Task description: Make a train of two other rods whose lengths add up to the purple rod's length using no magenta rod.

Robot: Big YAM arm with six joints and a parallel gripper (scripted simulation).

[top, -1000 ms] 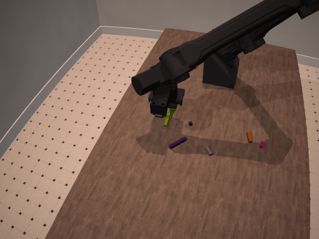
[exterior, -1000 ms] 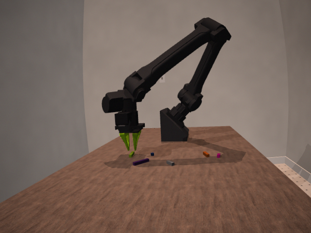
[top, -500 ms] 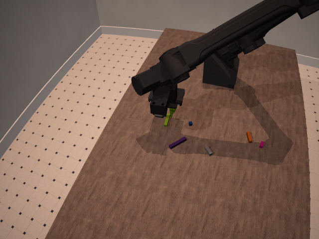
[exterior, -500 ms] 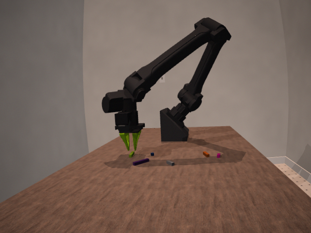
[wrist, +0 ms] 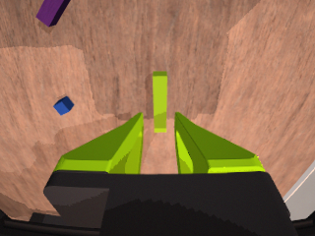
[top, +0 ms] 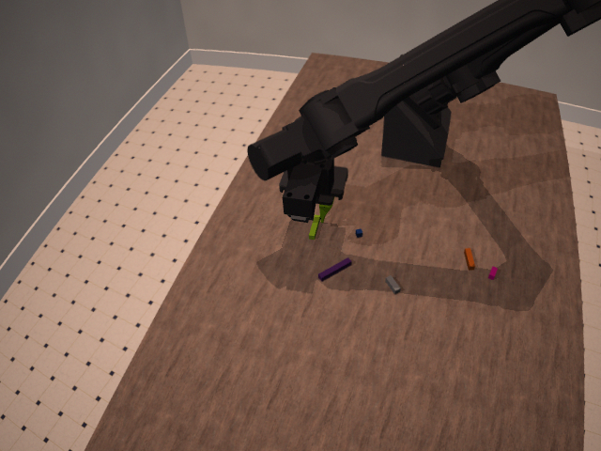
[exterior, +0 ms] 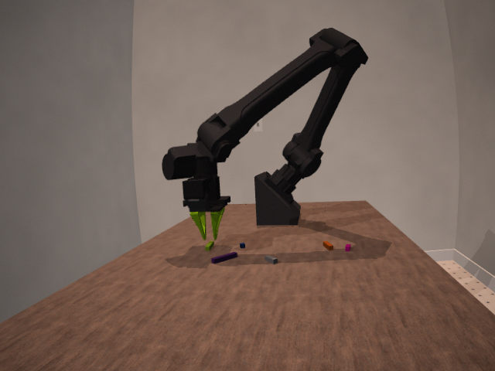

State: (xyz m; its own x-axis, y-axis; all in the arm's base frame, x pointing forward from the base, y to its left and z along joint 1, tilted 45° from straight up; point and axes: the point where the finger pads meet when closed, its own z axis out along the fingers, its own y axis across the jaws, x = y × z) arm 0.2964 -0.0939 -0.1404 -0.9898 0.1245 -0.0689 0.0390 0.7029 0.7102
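Now: hand 2 cm above the lime rod. Round my hand: grey rod: 15 cm to the left, 11 cm ahead, 2 cm below; blue rod: 8 cm to the left, 2 cm below, 1 cm ahead; purple rod: 9 cm ahead, 5 cm to the left, 2 cm below.
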